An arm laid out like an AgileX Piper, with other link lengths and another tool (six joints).
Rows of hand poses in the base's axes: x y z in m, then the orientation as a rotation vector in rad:
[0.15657 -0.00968 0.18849 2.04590 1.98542 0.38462]
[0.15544 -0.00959 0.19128 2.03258 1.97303 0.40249]
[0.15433 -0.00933 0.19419 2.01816 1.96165 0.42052]
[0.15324 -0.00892 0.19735 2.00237 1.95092 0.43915]
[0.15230 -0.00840 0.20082 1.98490 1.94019 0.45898]
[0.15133 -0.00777 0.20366 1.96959 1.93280 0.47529]
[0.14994 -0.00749 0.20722 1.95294 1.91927 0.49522]
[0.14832 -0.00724 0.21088 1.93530 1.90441 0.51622]
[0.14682 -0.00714 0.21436 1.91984 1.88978 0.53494]
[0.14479 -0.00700 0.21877 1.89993 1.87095 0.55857]
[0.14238 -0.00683 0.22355 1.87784 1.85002 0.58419]
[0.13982 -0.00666 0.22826 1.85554 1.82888 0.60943]
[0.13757 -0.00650 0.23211 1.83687 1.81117 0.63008]
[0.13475 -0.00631 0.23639 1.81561 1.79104 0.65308]
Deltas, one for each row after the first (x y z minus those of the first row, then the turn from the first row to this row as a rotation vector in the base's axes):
[-0.00113 0.00009 0.00279 -0.00168 -0.02083 0.00000]
[-0.00224 0.00035 0.00570 -0.00334 -0.04179 0.00107]
[-0.00333 0.00076 0.00886 -0.00499 -0.06338 0.00316]
[-0.00427 0.00128 0.01233 -0.00667 -0.08634 0.00610]
[-0.00524 0.00191 0.01517 -0.00790 -0.10496 0.00978]
[-0.00663 0.00219 0.01873 -0.00965 -0.12900 0.01093]
[-0.00825 0.00244 0.02239 -0.01149 -0.15469 0.01188]
[-0.00975 0.00254 0.02587 -0.01324 -0.17819 0.01187]
[-0.01178 0.00268 0.03028 -0.01548 -0.20828 0.01186]
[-0.01419 0.00285 0.03506 -0.01794 -0.24145 0.01185]
[-0.01675 0.00302 0.03977 -0.02041 -0.27471 0.01183]
[-0.01900 0.00318 0.04362 -0.02248 -0.30239 0.01181]
[-0.02182 0.00337 0.04790 -0.02481 -0.33370 0.01182]

